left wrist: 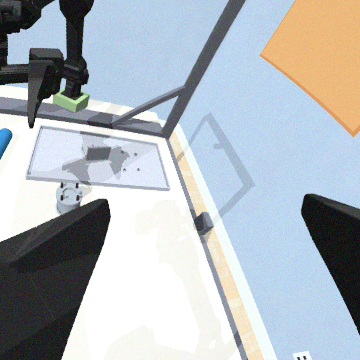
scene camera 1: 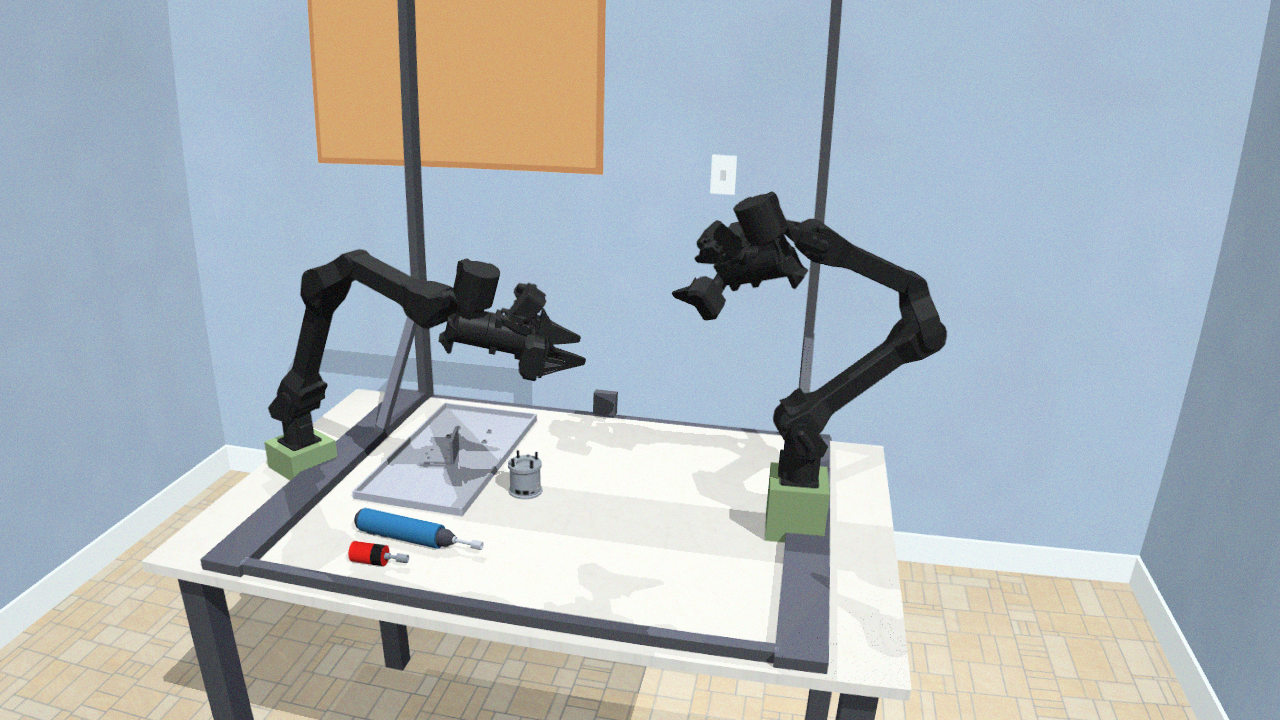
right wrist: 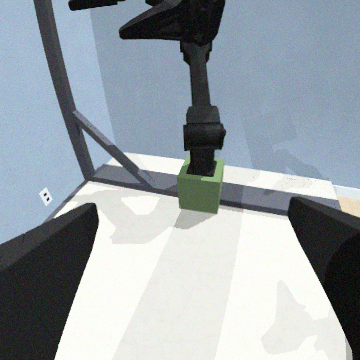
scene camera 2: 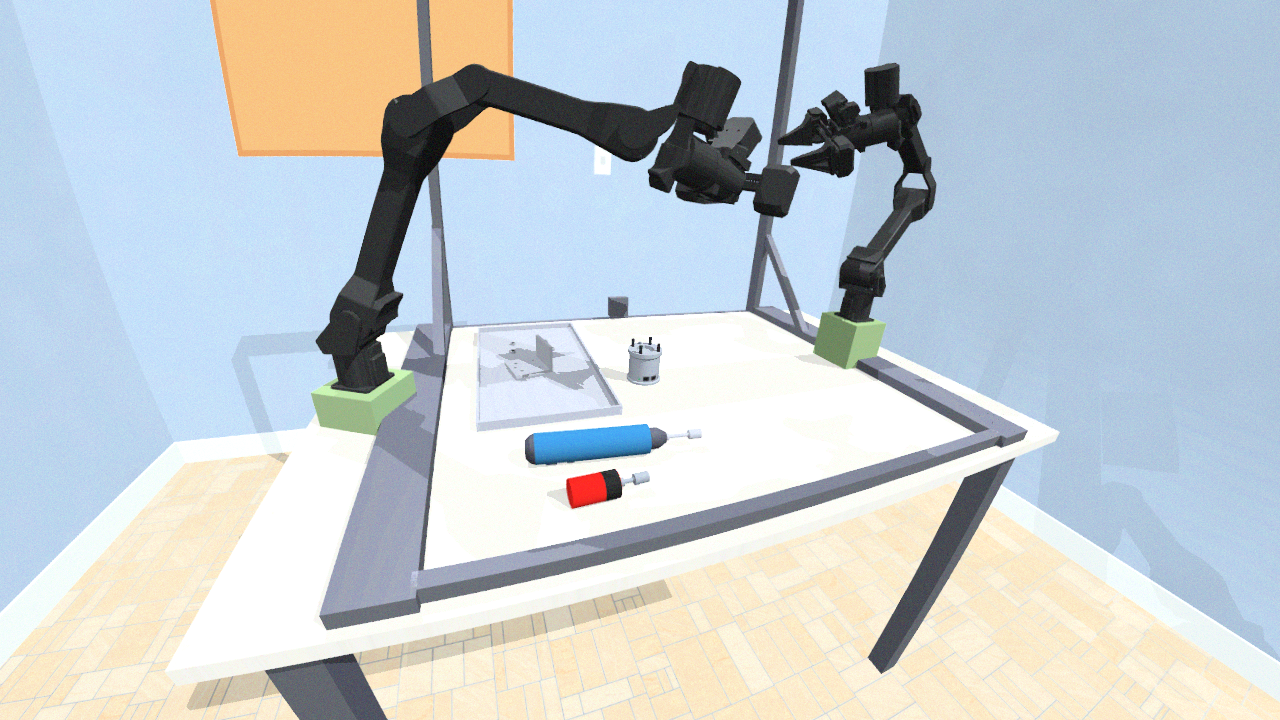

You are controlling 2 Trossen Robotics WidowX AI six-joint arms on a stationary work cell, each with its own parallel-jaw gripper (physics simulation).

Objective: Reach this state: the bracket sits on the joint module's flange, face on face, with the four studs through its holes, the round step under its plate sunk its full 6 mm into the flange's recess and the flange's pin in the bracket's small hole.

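Places are measured from the left arm's base along level axes (x left, y ahead, z down), in centimetres.
Pixels of known places: left gripper, fingertip midpoint: [left wrist: 207, 206] [scene camera 1: 684, 277] [right wrist: 91, 18] [scene camera 2: 783, 152]; right gripper, fingertip midpoint: [scene camera 1: 582, 350] [right wrist: 195, 209]; left arm's base at its link origin: [scene camera 1: 799, 477] [right wrist: 201, 167] [scene camera 2: 853, 317]; right arm's base at its link origin: [left wrist: 71, 93] [scene camera 1: 299, 440] [scene camera 2: 363, 381].
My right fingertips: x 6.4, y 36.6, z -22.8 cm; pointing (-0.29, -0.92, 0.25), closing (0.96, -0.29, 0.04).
Note:
Ahead of a thing's pixels: the offset from my right fingertips to its top centre. "spot": to the spot under its first point.
The grey bracket [scene camera 1: 454, 445] [scene camera 2: 544, 353] [left wrist: 98, 152] rests in the tray {dx -20.8, dy +31.2, dz +31.3 cm} [scene camera 1: 411, 504] [scene camera 2: 547, 417] [left wrist: 100, 183], one plate flat and the other upright. Its holes, step and underside cannot be made out. The joint module {dx -10.3, dy +13.1, dz +25.5 cm} [scene camera 1: 525, 477] [scene camera 2: 643, 365] [left wrist: 68, 199] stands upright on the table beside the tray, its dark studs pointing up and its flange uncovered. My left gripper [scene camera 2: 787, 151] [left wrist: 207, 206] [right wrist: 91, 18] is open and empty, high above the table. My right gripper [scene camera 1: 581, 350] [right wrist: 195, 209] is open and empty in the air, above and right of the module in scene camera 1.
Several small nuts {dx -32.1, dy +27.1, dz +32.0 cm} [scene camera 1: 487, 431] {dx -27.3, dy +26.5, dz +32.0 cm} [left wrist: 124, 169] lie in the tray. A blue driver {spot: dx +11.7, dy +28.3, dz +29.7 cm} [scene camera 1: 402, 528] [scene camera 2: 590, 443] and a shorter red driver {dx +17.9, dy +29.8, dz +29.5 cm} [scene camera 1: 368, 553] [scene camera 2: 590, 488] lie in front of it. A dark block {dx -46.5, dy +4.7, dz +27.2 cm} [scene camera 1: 605, 402] [scene camera 2: 617, 306] [left wrist: 203, 222] is at the back edge. Frame posts rise behind.

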